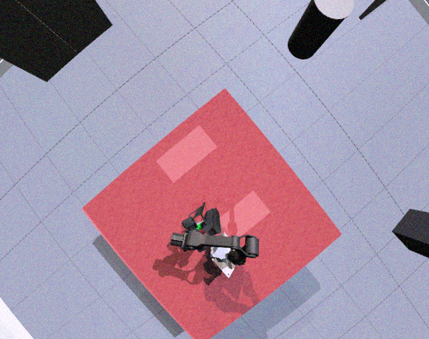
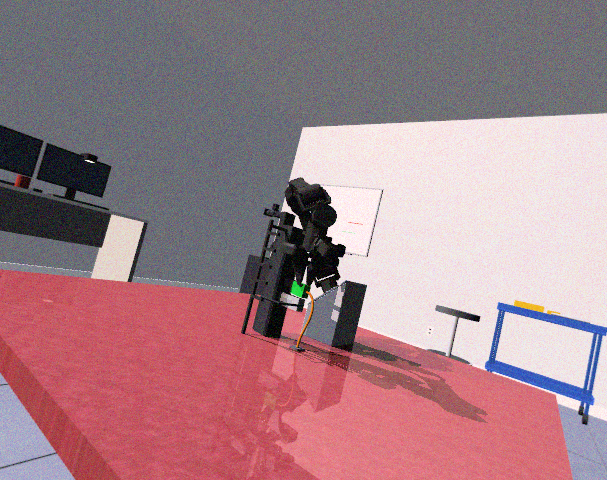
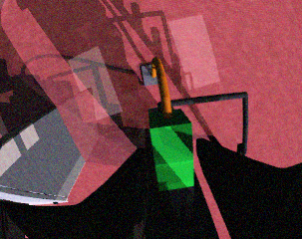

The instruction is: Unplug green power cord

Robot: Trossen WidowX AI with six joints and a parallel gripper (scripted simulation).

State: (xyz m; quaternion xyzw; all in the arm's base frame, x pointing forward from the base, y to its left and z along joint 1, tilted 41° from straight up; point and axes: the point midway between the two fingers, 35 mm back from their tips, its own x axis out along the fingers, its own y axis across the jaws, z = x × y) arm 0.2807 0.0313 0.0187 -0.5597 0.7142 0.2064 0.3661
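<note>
The green plug lies 20 mm to the right of my gripper tip. Round my gripper tip: power strip (30 mm behind, 100 mm to the right).
</note>
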